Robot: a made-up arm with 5 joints. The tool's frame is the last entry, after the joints.
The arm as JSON. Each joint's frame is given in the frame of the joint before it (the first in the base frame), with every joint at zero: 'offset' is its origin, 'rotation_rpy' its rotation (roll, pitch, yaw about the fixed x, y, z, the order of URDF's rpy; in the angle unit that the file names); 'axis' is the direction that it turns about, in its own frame. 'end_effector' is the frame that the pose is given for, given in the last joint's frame.
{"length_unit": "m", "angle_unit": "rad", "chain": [
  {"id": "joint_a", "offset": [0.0, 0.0, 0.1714], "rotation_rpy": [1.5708, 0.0, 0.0], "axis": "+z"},
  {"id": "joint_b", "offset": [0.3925, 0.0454, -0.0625], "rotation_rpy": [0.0, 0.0, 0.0], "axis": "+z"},
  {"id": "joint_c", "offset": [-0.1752, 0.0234, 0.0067], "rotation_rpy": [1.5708, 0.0, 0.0], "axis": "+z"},
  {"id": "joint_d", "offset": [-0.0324, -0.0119, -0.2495], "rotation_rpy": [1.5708, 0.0, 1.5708], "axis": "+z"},
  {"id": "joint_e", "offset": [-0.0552, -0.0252, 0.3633], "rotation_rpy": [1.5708, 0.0, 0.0], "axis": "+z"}
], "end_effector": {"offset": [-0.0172, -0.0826, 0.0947], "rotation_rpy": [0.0, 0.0, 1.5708]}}
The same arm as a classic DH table. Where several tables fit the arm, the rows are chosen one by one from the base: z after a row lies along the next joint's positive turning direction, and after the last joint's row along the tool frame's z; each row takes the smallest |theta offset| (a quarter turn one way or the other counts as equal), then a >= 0, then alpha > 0; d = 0 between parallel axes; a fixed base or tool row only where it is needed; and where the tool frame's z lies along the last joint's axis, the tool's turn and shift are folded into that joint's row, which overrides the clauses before.
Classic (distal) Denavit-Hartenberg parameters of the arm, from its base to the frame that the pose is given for. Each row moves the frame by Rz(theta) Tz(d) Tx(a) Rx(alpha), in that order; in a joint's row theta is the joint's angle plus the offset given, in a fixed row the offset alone. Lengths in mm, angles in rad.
base (fixed): d 171.4  theta0 0.0000  a 0.0  alpha 1.5708
joint_a: d 0.0  theta0 0.1152  a 395.1  alpha 0.0000
joint_b: d -55.8  theta0 -0.1152  a -175.2  alpha 1.5708
joint_c: d -272.9  theta0 -1.5708  a 11.9  alpha -1.5708
joint_d: d 330.9  theta0 0.0000  a 55.2  alpha -1.5708
joint_e: d 0.0  theta0 1.3655  a 84.4  alpha 0.0000
tool (fixed): d 119.9  theta0 -2.9363  a 0.0  alpha 0.0000

